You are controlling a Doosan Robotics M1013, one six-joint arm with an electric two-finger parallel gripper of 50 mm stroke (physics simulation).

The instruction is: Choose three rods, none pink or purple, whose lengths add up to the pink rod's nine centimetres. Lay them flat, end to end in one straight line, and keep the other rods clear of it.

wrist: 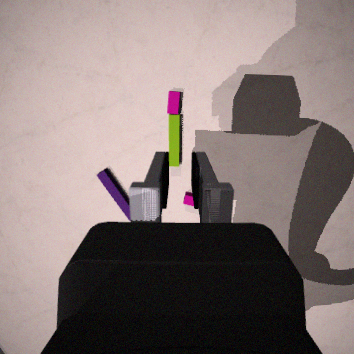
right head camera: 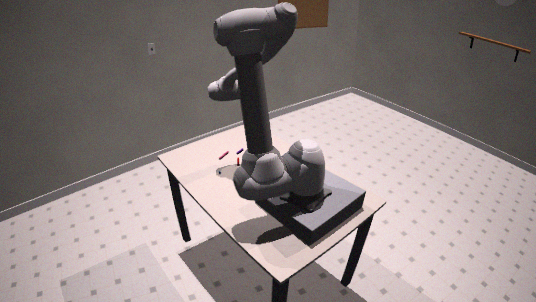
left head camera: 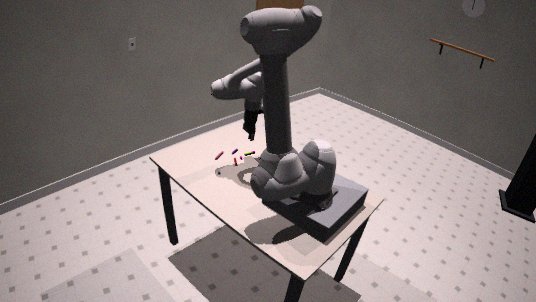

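Pixels of known places: gripper, fingertip midpoint: [wrist: 179,168] [left head camera: 250,139]; arm's base, origin of the base link: [right head camera: 306,195] [left head camera: 314,194].
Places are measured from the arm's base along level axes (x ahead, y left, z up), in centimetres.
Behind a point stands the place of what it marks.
A short magenta rod [wrist: 174,102] {x 51.0, y -23.8, z -7.8 cm} [left head camera: 253,152] {x 50.9, y -23.7, z -8.3 cm} and a lime rod [wrist: 174,140] {x 52.3, y -20.5, z -7.8 cm} [left head camera: 248,153] {x 52.3, y -20.3, z -8.0 cm} lie flat, end to end in a line, with no clear gap. Another small magenta piece [wrist: 189,199] {x 53.2, y -14.3, z -7.8 cm} [left head camera: 241,157] {x 52.6, y -13.8, z -7.9 cm} shows partly behind the right finger in the wrist view. A purple rod [wrist: 114,192] {x 60.2, y -17.7, z -7.8 cm} [left head camera: 235,151] {x 59.7, y -17.2, z -8.2 cm} [right head camera: 240,151] {x 59.8, y -17.3, z -8.3 cm} lies slanted to the left. A red rod [left head camera: 235,161] {x 52.5, y -8.1, z -7.8 cm} [right head camera: 238,161] {x 52.2, y -8.1, z -7.8 cm} and a longer pinkish-red rod [left head camera: 219,155] {x 63.7, y -7.0, z -8.0 cm} [right head camera: 223,155] {x 63.6, y -6.7, z -7.9 cm} lie nearby. My gripper [wrist: 179,168] {x 51.3, y -20.4, z 1.7 cm} [left head camera: 251,138] {x 51.3, y -20.4, z 1.7 cm} is partly open and empty, above the table near the lime rod's lower end; the arm hides it in the right head view.
A small dark piece [left head camera: 218,172] {x 52.6, y 6.7, z -7.8 cm} [right head camera: 219,172] {x 52.3, y 6.7, z -8.0 cm} lies on the table [left head camera: 200,187] {x 51.8, y 22.1, z -8.8 cm} [right head camera: 207,192] {x 44.4, y 22.3, z -8.8 cm}, nearer its front edge than the rods. The arm's grey base block [left head camera: 345,200] {x -14.7, y -4.0, z 0.9 cm} [right head camera: 340,200] {x -15.0, y -6.2, z 1.0 cm} stands at the table's other end. The arm's shadow falls beside the rods.
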